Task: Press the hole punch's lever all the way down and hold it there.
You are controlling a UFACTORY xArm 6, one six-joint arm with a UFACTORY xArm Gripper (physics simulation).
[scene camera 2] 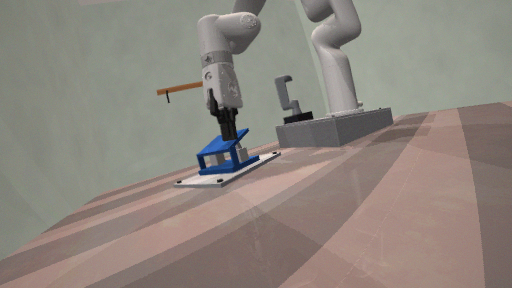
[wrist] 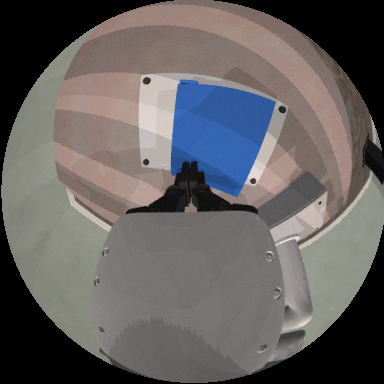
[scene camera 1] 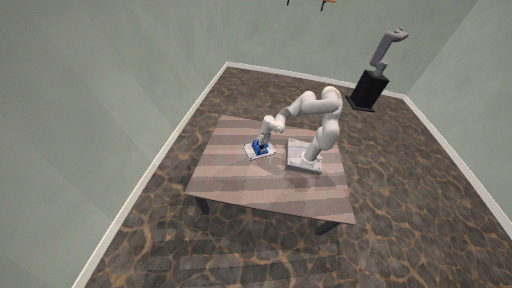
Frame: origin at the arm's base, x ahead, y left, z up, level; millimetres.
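Seen in the pictures: gripper, fingertip midpoint: (scene camera 2: 230, 140) (wrist: 190, 171) (scene camera 1: 260, 147); arm's base, link origin: (scene camera 2: 344, 114) (wrist: 282, 242) (scene camera 1: 308, 157).
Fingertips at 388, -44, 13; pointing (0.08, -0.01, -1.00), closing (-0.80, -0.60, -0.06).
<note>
Pixels of each thing's top centre, then the offset from my fingertips to it, as dx, dy, dz. "spot": a spot on its surface instead. Level surfaces: height alone.
- blue hole punch, surface spot: (scene camera 2: 231, 165) spot: +14, +2, -56
- white plate, surface spot: (wrist: 150, 122) (scene camera 2: 200, 180) spot: +91, -7, -68
- striped table, surface height: dz -75
The blue hole punch (scene camera 1: 260, 148) (scene camera 2: 231, 165) is on a white plate (scene camera 2: 198, 182) (wrist: 150, 122) with dark screws at its corners. Its broad blue lever (scene camera 2: 214, 146) (wrist: 222, 130) is tilted in scene camera 2, with the end toward the robot's base raised and a gap under it. My gripper (scene camera 2: 229, 138) (wrist: 190, 171) is shut and empty, pointing down. Its fingertips are at the lever's raised end, over the near edge in the wrist view. Whether they press on the lever cannot be told. The fingers hide part of that edge.
The arm's grey base block (scene camera 1: 303, 167) (scene camera 2: 334, 131) (wrist: 292, 200) stands on the striped table (scene camera 1: 225, 187) beside the punch. A second grey arm (scene camera 1: 381, 48) (scene camera 2: 283, 93) stands on a black pedestal (scene camera 1: 369, 91) beyond the table. An orange bar (scene camera 2: 181, 88) shows behind my gripper.
</note>
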